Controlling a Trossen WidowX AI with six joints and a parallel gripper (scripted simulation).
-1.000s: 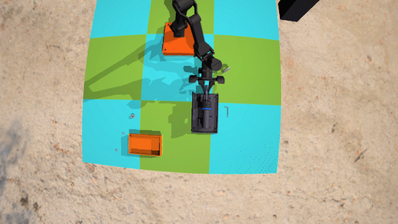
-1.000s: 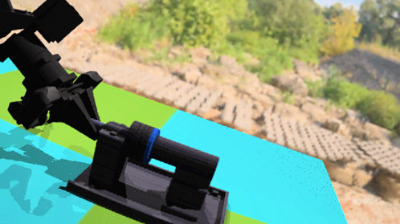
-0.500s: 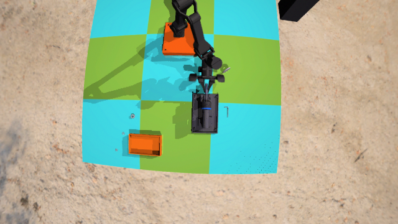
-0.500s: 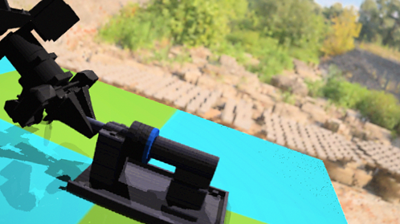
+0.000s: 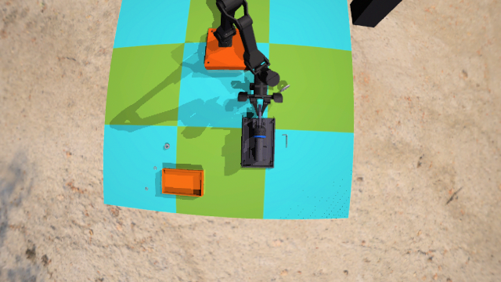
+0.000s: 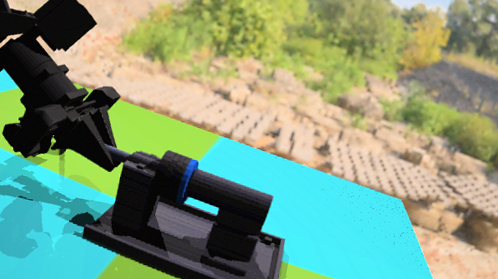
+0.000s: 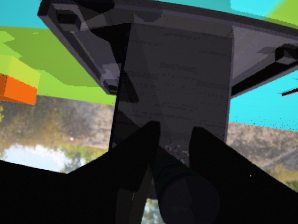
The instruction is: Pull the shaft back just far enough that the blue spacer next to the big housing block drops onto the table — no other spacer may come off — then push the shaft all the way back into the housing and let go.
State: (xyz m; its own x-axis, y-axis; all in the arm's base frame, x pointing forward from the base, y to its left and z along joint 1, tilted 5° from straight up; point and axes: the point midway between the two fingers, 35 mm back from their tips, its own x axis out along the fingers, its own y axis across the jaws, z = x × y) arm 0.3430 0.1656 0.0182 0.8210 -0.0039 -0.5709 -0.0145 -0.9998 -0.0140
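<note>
The shaft lies 6 cm ahead of my gripper tip and 2 cm above it. Round my gripper tip: blue spacer (9 cm ahead, 2 cm above); then black spacer (8 cm ahead, 2 cm above); then nut (14 cm ahead, 44 cm to the right, 6 cm below).
</note>
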